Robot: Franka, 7 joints.
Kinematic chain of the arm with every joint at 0, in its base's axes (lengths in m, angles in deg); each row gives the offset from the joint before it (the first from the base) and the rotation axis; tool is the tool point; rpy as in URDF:
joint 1: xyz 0 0 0.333 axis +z
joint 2: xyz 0 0 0 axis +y
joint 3: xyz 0 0 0.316 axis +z
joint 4: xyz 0.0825 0 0 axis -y
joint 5: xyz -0.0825 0 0.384 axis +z
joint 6: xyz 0 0 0 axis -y
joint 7: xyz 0.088 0 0 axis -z
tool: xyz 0 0 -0.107 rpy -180 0 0
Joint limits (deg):
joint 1: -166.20..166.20
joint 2: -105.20..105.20
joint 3: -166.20..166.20
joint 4: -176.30..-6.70
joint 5: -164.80..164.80
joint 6: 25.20..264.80
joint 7: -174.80..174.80
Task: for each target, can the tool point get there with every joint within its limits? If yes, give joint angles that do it. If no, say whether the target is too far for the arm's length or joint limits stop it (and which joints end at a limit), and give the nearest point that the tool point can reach.
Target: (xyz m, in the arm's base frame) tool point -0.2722 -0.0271 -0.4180
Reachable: no: joint limits stop it (at a limit: joint 1, joint 2) | nearest point -0.2726 -0.0306 -0.3596 | short by 0.058 m
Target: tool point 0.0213 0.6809 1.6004
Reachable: no: too far | nearest point 0.0127 0.4060 1.0887 | short by 0.581 m
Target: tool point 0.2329 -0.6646 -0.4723
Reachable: no: too far | nearest point 0.1900 -0.5420 -0.2740 | short by 0.237 m
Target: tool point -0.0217 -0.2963 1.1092
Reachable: yes | joints -105.97 16.91 56.50 -20.90 5.74 188.65 44.26
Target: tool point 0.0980 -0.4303 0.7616
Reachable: yes | joints -124.44 -27.39 26.57 -119.54 -43.01 201.76 16.03
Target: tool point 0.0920 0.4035 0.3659
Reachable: yes | joints 2.41 -48.66 70.32 -140.90 33.10 105.50 102.87
